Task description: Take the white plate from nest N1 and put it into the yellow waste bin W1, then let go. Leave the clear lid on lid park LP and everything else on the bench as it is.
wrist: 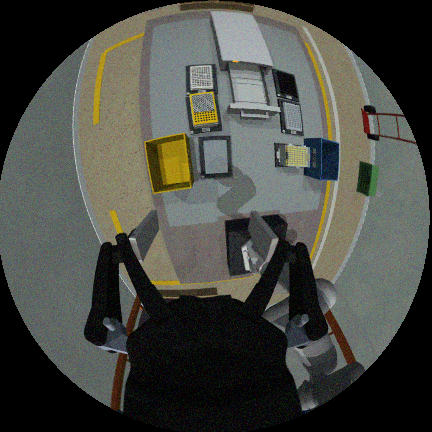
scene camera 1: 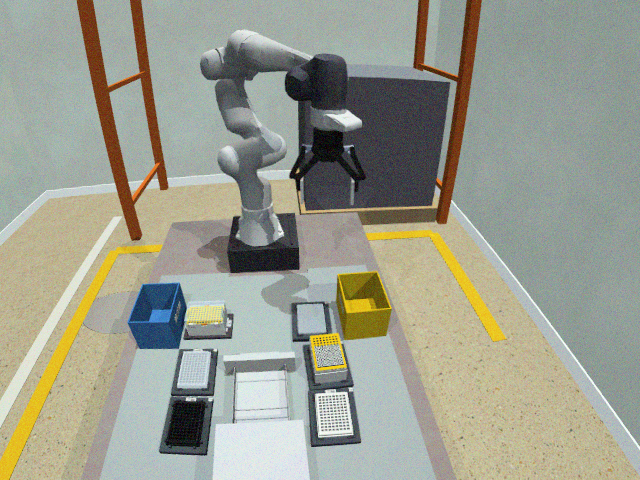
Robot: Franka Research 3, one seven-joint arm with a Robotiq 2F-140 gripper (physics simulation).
Labels:
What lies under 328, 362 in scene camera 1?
A yellow-topped rack.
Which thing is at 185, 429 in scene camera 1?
A black plate.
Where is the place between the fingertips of my gripper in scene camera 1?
At 326, 202

